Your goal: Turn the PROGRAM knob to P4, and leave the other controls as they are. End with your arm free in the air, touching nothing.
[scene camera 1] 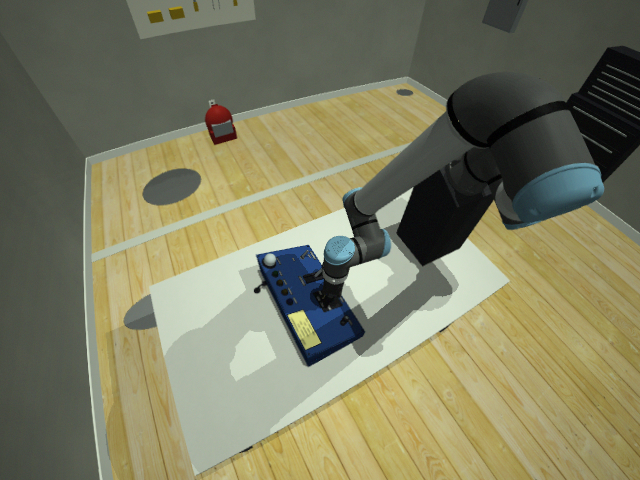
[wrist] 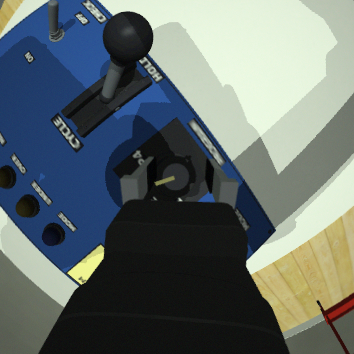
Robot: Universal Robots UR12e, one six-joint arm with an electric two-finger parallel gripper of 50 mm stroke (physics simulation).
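The PROGRAM knob (wrist: 184,167) is a dark round knob on a black square plate in the wrist view. Its yellow pointer line (wrist: 165,180) points left and slightly down; the P4 label (wrist: 137,155) lies up and to the left of it. Other position labels are hidden or unreadable. My gripper (wrist: 180,167) (scene camera 1: 327,303) is open, with one finger on each side of the knob and visible gaps in the wrist view. Whether it touches the knob is unclear. The blue panel (scene camera 1: 338,335) (wrist: 30,100) lies on the white table; the knob is hidden by my gripper in the scene view.
Near the knob stand a black ball lever (wrist: 128,37) at the CYCLE/HOLD slot and a metal toggle switch (wrist: 54,19). Dark round buttons (wrist: 53,234) line one side beside a yellow note (scene camera 1: 304,329) (wrist: 89,265). A white ball (scene camera 1: 269,259) stands at the panel's far corner.
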